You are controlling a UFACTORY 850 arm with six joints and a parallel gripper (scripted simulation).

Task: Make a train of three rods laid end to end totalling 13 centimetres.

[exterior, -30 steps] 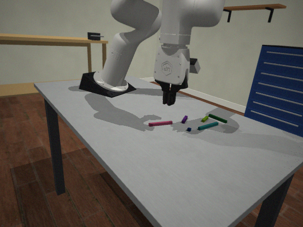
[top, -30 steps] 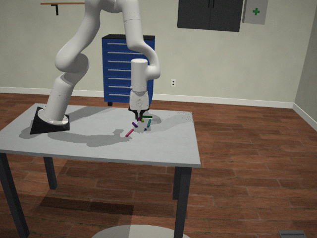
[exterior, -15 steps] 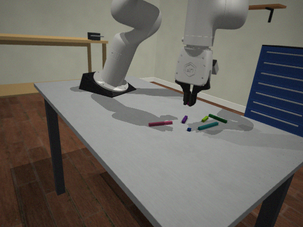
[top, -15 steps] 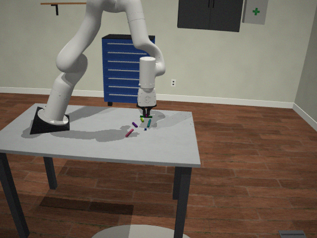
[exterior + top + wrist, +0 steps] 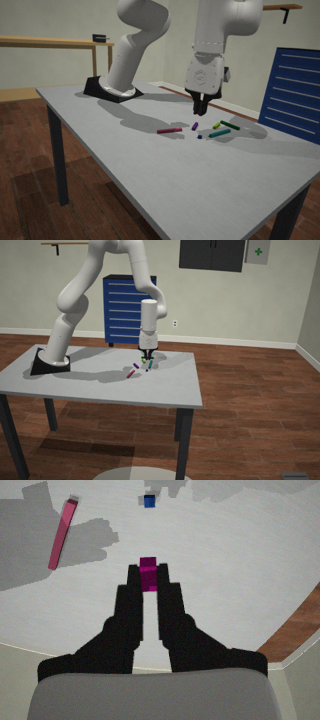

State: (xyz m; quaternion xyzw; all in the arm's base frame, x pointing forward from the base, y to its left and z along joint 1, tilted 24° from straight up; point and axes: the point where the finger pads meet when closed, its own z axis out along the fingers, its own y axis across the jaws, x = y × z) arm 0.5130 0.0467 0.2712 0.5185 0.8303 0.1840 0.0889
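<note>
Now: the blue rod 11 cm below my hand, 2 cm to the left of it and 1 cm behind it. Round my hand: purple rod: 11 cm below, 9 cm behind, 6 cm to the left; then pink rod: 11 cm below, 8 cm behind, 5 cm to the right; then magenta rod: 2 cm below, 1 cm to the left.
</note>
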